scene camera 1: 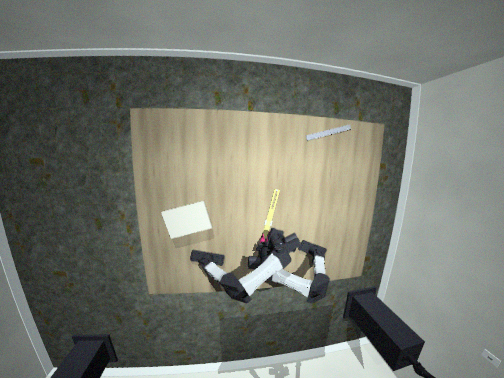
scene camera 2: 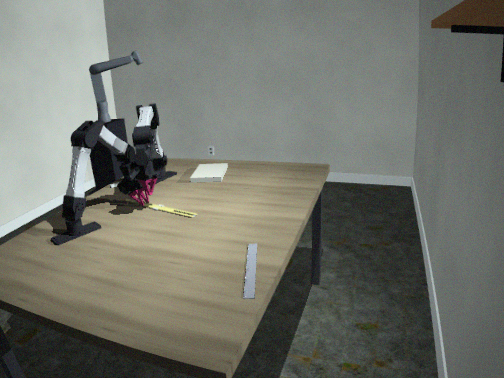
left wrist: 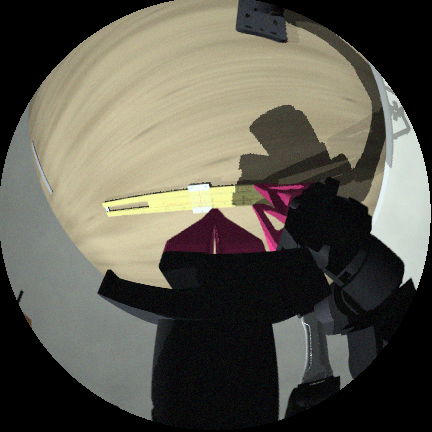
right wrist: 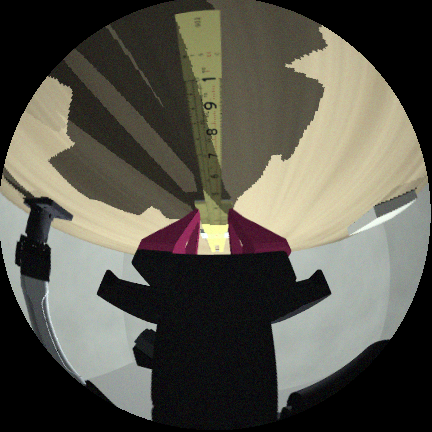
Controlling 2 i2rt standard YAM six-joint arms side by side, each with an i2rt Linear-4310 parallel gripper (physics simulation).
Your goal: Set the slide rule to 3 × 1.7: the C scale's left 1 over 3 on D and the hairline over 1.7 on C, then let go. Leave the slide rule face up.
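Observation:
The yellow slide rule (scene camera 1: 273,202) (scene camera 2: 175,210) (left wrist: 170,201) (right wrist: 212,90) lies face up on the table. An open slot shows at its far end in the left wrist view, where the slide does not reach. Its clear cursor (left wrist: 200,198) sits partway along; the hairline and scale readings are too small to tell. My right gripper (left wrist: 255,194) (right wrist: 213,212) is shut on the slide rule's body, beyond the cursor from the slotted end. My left gripper (left wrist: 213,213) is shut and empty, its tips close beside the rule near the cursor; contact cannot be told.
A white block (scene camera 1: 186,220) (scene camera 2: 210,172) lies at the left of the table in scene camera 1. A grey ruler-like strip (scene camera 1: 328,133) (scene camera 2: 250,272) (left wrist: 42,167) lies near the far edge. The two arms are crowded together, my right wrist close beside my left gripper.

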